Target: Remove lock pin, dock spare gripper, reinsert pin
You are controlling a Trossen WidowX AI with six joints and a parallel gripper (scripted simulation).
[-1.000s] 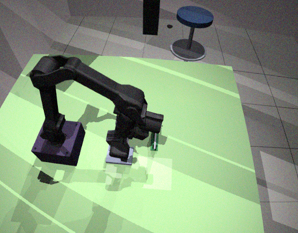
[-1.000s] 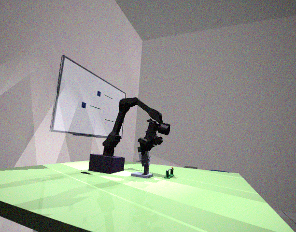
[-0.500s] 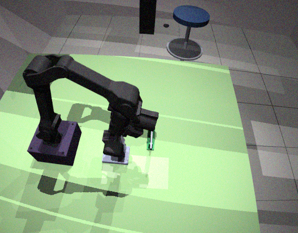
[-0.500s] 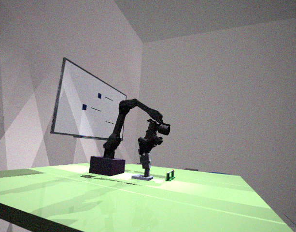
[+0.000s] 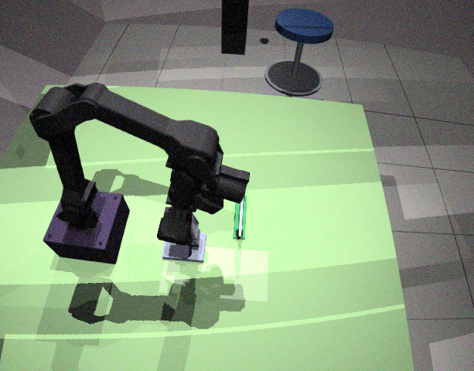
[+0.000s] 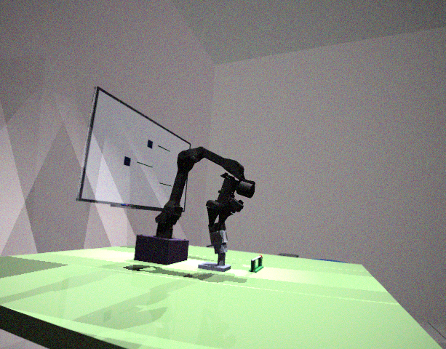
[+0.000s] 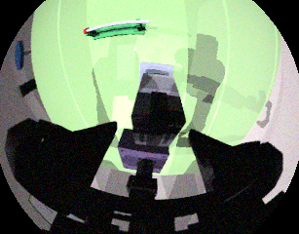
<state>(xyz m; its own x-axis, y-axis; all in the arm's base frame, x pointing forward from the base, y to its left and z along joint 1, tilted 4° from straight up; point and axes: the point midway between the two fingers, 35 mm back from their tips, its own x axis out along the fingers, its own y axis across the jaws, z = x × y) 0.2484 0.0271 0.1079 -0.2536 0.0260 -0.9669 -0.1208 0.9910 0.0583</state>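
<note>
My gripper tip is now 2 cm short of the spare gripper and 4 cm above it. From my gripper tip the other things lie so: green fixture (14 cm ahead, 13 cm to the left, 14 cm below); then grey mount (2 cm ahead, 11 cm below).
</note>
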